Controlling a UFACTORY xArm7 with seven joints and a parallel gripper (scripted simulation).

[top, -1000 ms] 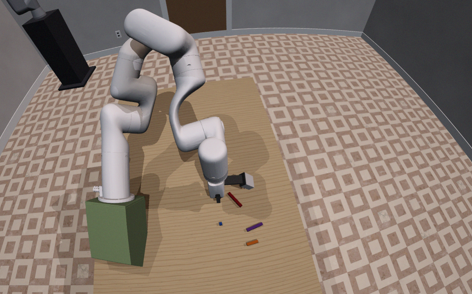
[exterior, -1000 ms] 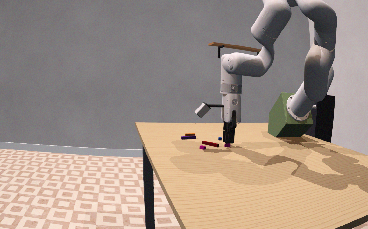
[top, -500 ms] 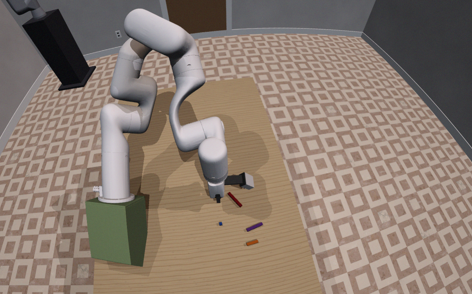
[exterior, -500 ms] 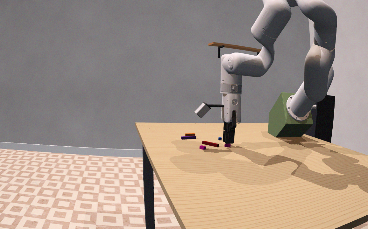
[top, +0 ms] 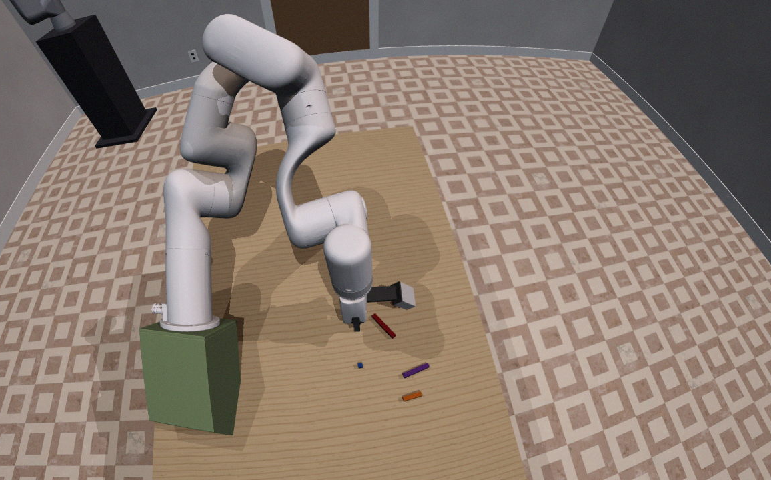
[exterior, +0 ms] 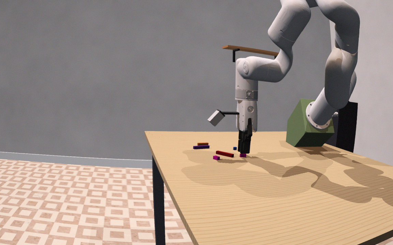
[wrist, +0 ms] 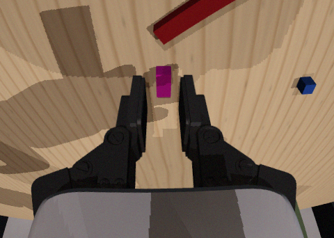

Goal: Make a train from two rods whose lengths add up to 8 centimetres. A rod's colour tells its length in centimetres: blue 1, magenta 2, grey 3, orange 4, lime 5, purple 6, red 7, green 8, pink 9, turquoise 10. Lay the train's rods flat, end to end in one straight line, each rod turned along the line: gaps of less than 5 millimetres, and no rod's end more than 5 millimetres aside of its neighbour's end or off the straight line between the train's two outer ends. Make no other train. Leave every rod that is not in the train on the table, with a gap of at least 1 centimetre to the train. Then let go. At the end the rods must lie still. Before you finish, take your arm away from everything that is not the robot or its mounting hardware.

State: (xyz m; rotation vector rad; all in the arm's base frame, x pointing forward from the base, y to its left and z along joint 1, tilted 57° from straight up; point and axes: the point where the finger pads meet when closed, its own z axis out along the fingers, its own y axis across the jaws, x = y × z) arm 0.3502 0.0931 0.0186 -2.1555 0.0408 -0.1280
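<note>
Now: hand 30 mm above the magenta rod. Round my hand: small blue rod (120 mm to the right, 30 mm below); then purple rod (120 mm ahead, 130 mm to the right, 30 mm below); then red rod (60 mm ahead, 20 mm to the right, 30 mm below).
</note>
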